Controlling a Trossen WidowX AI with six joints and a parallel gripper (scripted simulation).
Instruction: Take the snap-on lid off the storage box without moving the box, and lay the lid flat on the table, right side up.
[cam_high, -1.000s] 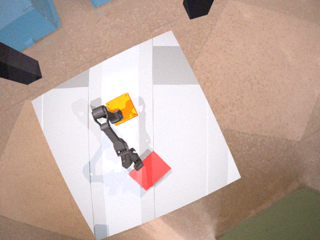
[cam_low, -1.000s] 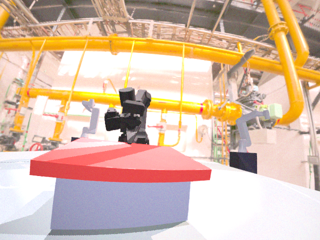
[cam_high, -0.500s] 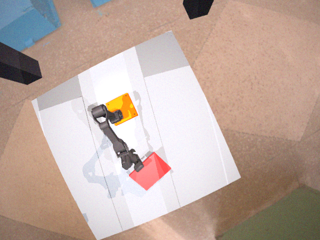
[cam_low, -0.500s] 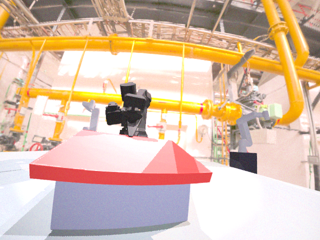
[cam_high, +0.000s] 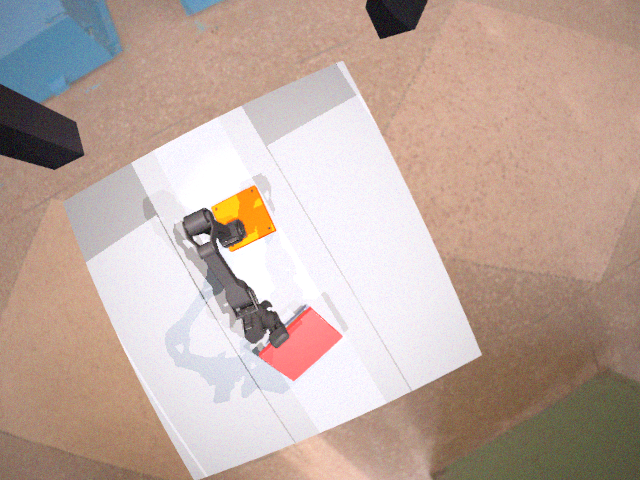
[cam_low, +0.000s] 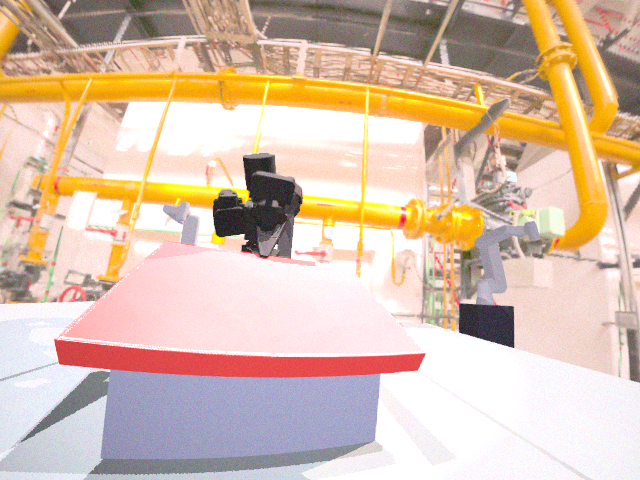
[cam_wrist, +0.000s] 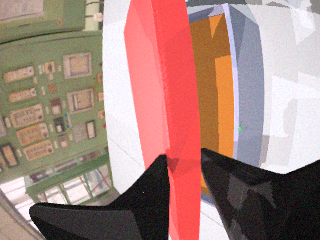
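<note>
Now: gripper tip 70 mm short of the lid, 30 mm to the right of it and 30 mm above it. The rest, counted from my gripper tip: storage box (100 mm below, 50 mm ahead, 20 mm to the left).
</note>
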